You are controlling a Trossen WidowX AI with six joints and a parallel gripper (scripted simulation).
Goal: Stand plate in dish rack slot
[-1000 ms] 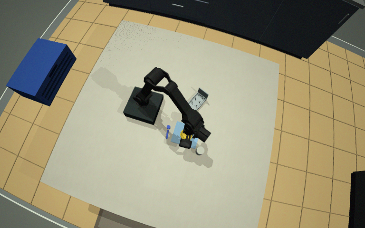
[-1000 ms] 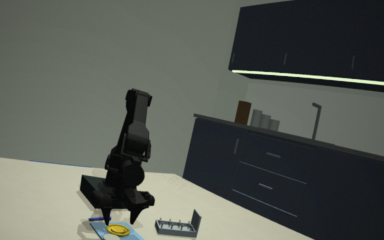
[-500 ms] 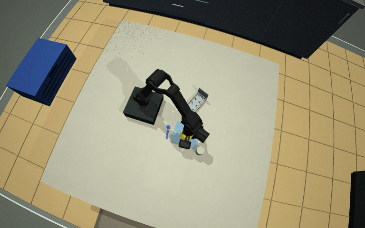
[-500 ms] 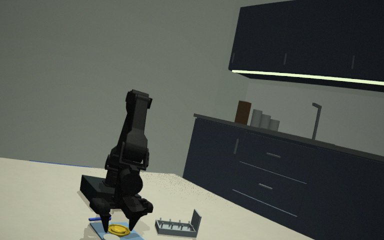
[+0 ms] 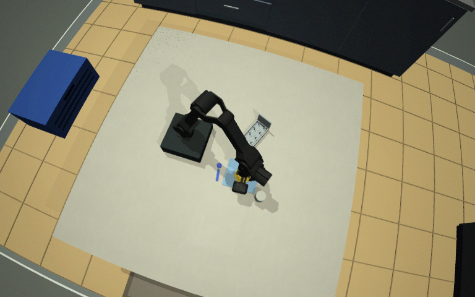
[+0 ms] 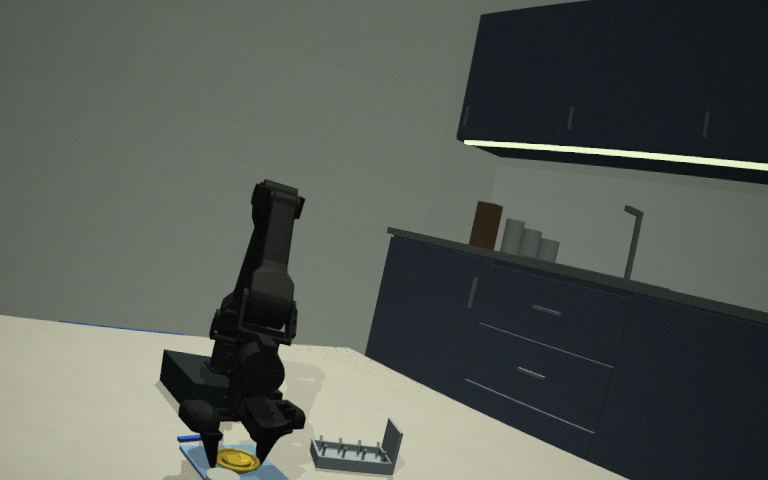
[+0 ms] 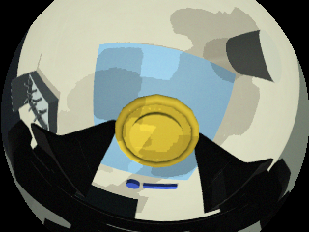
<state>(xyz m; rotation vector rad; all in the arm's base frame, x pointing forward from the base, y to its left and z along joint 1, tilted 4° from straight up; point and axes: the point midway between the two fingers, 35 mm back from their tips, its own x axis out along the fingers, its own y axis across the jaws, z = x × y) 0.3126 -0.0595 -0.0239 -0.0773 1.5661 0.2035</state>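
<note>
The light blue mat is right at my gripper tip. Round my gripper tip: white cup 110 mm ahead, 60 mm to the right, 20 mm above; blue spoon 110 mm behind, 20 mm to the right; yellow plate 10 mm above.
</note>
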